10 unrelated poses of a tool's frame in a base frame.
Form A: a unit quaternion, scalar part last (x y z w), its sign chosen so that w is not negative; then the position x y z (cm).
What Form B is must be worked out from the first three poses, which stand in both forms.
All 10 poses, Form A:
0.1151, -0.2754, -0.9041, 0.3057, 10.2, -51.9, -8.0
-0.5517, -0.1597, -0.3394, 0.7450, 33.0, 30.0, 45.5
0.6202, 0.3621, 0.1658, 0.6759, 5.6, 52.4, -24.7
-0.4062, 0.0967, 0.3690, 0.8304, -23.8, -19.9, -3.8
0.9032, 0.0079, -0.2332, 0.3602, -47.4, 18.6, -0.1
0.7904, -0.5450, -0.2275, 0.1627, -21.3, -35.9, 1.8
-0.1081, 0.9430, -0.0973, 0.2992, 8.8, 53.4, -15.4
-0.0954, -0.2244, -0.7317, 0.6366, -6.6, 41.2, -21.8
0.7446, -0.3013, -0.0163, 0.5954, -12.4, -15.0, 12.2
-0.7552, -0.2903, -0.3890, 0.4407, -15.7, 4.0, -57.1
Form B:
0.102, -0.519, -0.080, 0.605, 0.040, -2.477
0.330, 0.300, 0.455, -1.126, -0.659, -0.430
0.056, 0.524, -0.247, 1.604, 0.288, 0.778
-0.238, -0.199, -0.038, -0.747, 0.478, 0.646
-0.474, 0.186, -0.001, 2.344, 0.441, -0.171
-0.213, -0.359, 0.018, 2.602, 0.183, -1.258
0.088, 0.534, -0.154, -2.841, 0.574, -2.824
-0.066, 0.412, -0.218, 0.231, -0.439, -1.761
-0.124, -0.150, 0.122, 1.884, -0.341, -0.520
-0.157, 0.040, -0.571, -2.183, -1.003, 0.179

